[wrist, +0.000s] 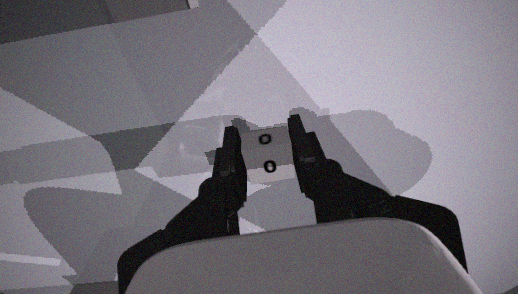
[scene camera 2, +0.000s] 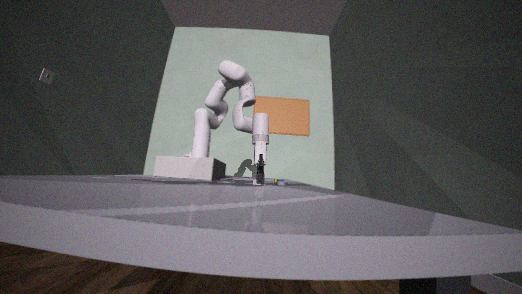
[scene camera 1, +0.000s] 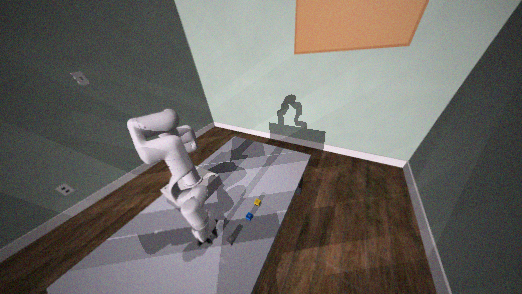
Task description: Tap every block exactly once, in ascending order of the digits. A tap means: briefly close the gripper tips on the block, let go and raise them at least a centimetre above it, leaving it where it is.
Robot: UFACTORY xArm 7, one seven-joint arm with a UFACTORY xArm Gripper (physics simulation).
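Note:
A pale block with the digit 0 [wrist: 267, 153] is between the fingertips in the wrist view, one finger against each side. Its pale lower edge [scene camera 2: 256, 183] shows at the fingertips in scene camera 2. My gripper [scene camera 1: 209, 238] [scene camera 2: 260, 181] [wrist: 265, 137] is down at table height and shut on it. A blue block [scene camera 1: 249, 216] [scene camera 2: 281, 183] and a yellow block [scene camera 1: 257, 202] [scene camera 2: 276, 180] stand apart from the gripper, to its right. A grey block [scene camera 1: 231, 241] seems to lie in shadow right of the gripper. The digits on these other blocks cannot be read.
The arm's pale base box [scene camera 2: 182, 168] stands on the grey-white table [scene camera 1: 280, 175] [scene camera 2: 260, 252], left of the gripper in scene camera 2. The table's long edge runs to the right of the blue and yellow blocks in scene camera 1. Dark shadows cross the table.

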